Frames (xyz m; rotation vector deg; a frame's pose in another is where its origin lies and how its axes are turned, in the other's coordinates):
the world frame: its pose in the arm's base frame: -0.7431 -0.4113 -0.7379 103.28 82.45 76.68
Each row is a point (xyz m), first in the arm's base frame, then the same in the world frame.
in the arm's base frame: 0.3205 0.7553 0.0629
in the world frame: 1.3597 0.7505 0.8494
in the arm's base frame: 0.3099 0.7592 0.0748
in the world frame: 1.3682 0.7541 0.8358
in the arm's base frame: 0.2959 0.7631 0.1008
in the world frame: 1.3824 0.7677 0.8135
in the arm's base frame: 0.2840 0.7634 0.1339
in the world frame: 1.3961 0.7893 0.7893
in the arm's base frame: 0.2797 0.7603 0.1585
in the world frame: 1.4030 0.8086 0.7747
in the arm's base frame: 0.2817 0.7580 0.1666
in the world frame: 1.4040 0.8169 0.7726
